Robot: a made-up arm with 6 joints. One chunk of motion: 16 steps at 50 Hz.
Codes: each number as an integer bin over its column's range. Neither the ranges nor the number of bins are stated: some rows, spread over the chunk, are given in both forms.
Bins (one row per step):
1: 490 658 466 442 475 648
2: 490 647 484 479 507 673
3: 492 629 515 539 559 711
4: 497 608 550 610 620 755
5: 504 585 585 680 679 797
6: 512 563 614 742 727 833
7: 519 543 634 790 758 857
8: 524 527 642 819 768 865
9: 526 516 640 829 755 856
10: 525 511 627 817 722 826
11: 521 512 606 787 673 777
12: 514 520 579 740 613 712
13: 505 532 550 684 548 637
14: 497 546 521 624 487 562
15: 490 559 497 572 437 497
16: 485 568 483 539 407 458
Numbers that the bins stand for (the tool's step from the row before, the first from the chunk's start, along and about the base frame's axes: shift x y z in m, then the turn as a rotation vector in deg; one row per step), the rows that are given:
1: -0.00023 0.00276 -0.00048 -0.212 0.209 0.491
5: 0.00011 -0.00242 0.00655 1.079 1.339 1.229
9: 0.00064 -0.00733 0.00980 1.888 1.759 1.521
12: 0.00035 -0.00704 0.00620 1.405 0.973 0.808
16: -0.00035 -0.00363 0.00053 0.314 -0.167 -0.451
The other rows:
2: -0.00023 0.00198 0.00058 -0.011 0.387 0.615
3: -0.00018 0.00070 0.00242 0.314 0.674 0.803
4: -0.00006 -0.00079 0.00448 0.700 1.012 1.021
6: 0.00030 -0.00399 0.00826 1.416 1.604 1.407
7: 0.00047 -0.00541 0.00944 1.676 1.776 1.526
8: 0.00059 -0.00655 0.00992 1.833 1.831 1.566
10: 0.00061 -0.00768 0.00903 1.823 1.577 1.373
11: 0.00052 -0.00761 0.00779 1.660 1.305 1.130
13: 0.00013 -0.00619 0.00448 1.101 0.613 0.436
14: -0.00006 -0.00520 0.00277 0.775 0.276 0.065
15: -0.00023 -0.00427 0.00135 0.493 -0.001 -0.257

